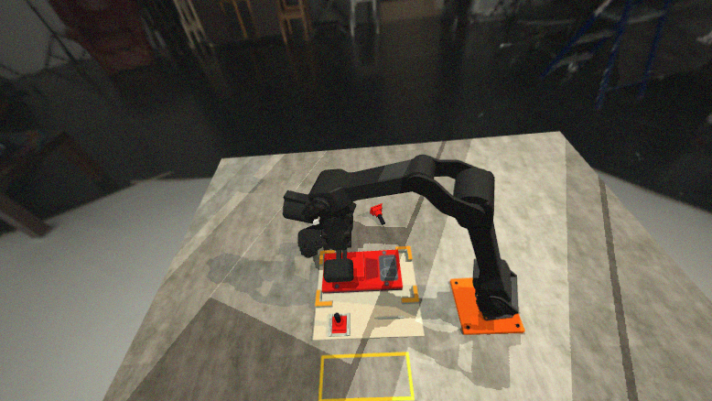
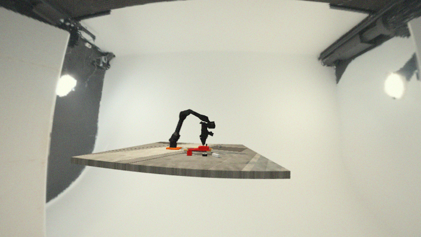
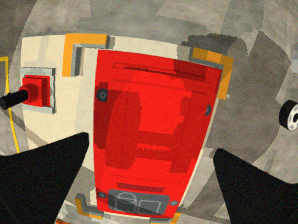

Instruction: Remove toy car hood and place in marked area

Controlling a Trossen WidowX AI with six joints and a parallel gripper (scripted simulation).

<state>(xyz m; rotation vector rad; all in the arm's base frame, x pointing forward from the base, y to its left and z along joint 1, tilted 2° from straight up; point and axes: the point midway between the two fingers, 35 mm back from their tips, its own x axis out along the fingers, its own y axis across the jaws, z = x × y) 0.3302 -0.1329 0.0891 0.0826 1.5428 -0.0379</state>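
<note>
My gripper tip is 20 mm above the red hood.
</note>
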